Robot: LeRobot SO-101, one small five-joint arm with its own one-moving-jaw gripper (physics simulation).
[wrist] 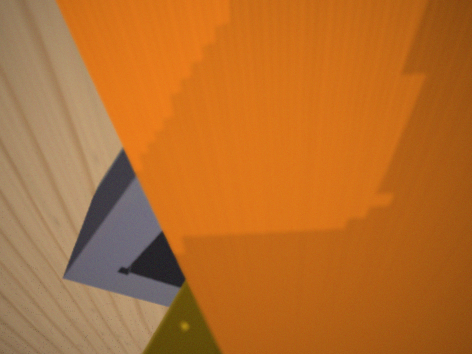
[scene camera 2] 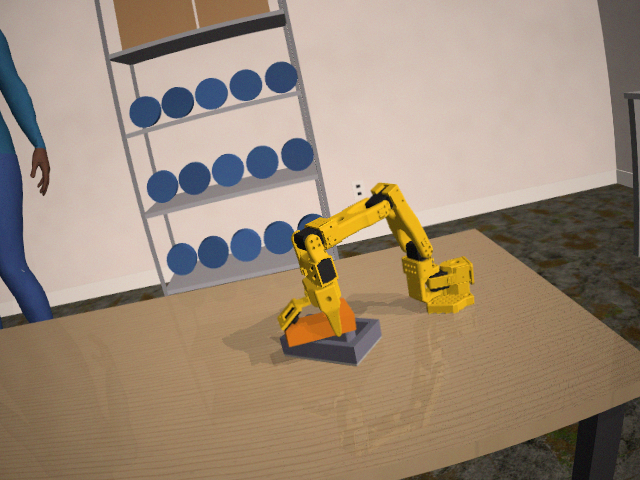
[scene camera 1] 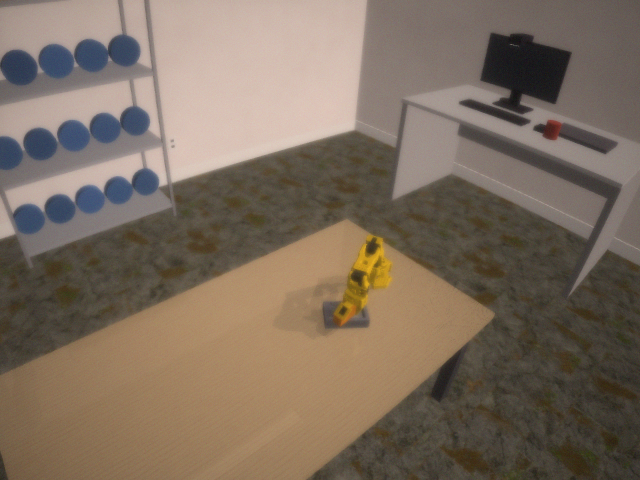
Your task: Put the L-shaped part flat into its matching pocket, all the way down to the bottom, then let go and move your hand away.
One and the same spot on a grey pocket block: [wrist: 121, 248] is [scene camera 1: 362, 318].
